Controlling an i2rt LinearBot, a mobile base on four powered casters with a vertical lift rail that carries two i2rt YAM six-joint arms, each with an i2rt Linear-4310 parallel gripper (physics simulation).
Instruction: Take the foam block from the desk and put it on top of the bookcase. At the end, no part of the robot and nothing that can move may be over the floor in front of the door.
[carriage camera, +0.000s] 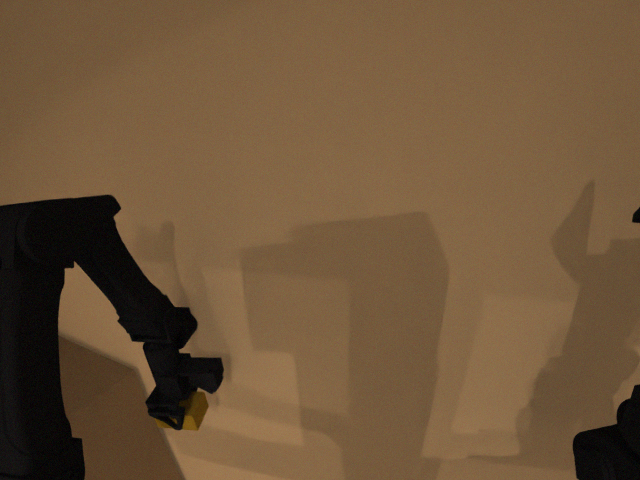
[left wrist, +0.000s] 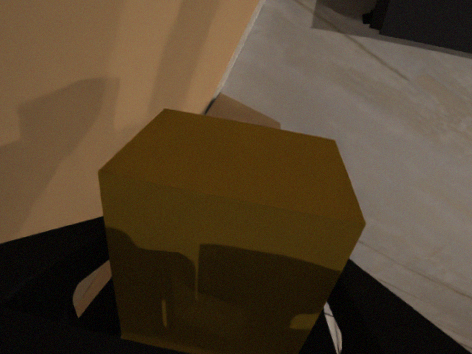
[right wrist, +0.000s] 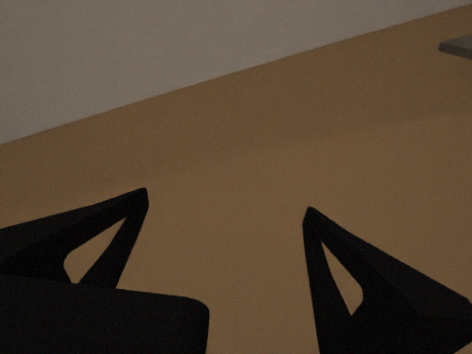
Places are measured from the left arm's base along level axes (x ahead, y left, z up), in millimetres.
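Pixels of known places: left gripper, fingertip midpoint: (carriage camera: 184, 416) (left wrist: 232, 220); right gripper, fingertip midpoint: (right wrist: 226, 205).
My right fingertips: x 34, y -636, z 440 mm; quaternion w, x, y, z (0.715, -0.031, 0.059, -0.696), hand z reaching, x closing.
Behind a point stands the place of what it marks.
The yellow foam block (carriage camera: 196, 410) @[x 254, y -47, z -53 mm] (left wrist: 225, 210) @[x 268, y -44, z -49 mm] is between the fingers of my left gripper (carriage camera: 179, 417) @[x 269, y -4, z -94 mm] (left wrist: 232, 220) @[x 269, y -4, z -94 mm], which is shut on it and holds it in the air. A brown surface, the bookcase top (carriage camera: 116, 418) @[x 363, y 293, z -248 mm] (left wrist: 240, 111) @[x 356, y 296, z -1108 mm], shows at the lower left of the carriage view. There the block overlaps its right edge in the picture; the height between them cannot be told. In the left wrist view a small part of the bookcase shows past the block's far side. My right gripper (right wrist: 226, 205) @[x 34, y -636, z 440 mm] is open and empty. The door and desk do not show.
A tan wall (carriage camera: 361, 129) @[x 244, y -370, z 453 mm] (left wrist: 60, 50) @[x 357, y -59, z -120 mm] (right wrist: 240, 165) @[x 143, y -650, z 630 mm] with arm shadows stands in front. Pale floor (left wrist: 400, 150) @[x -343, y 379, z -1207 mm] lies right of the block in the left wrist view, with a dark body (left wrist: 430, 22) @[x -138, y -114, z -908 mm] at the top right. Part of the right arm (carriage camera: 607, 449) @[x 21, y -596, z 137 mm] shows at the right edge.
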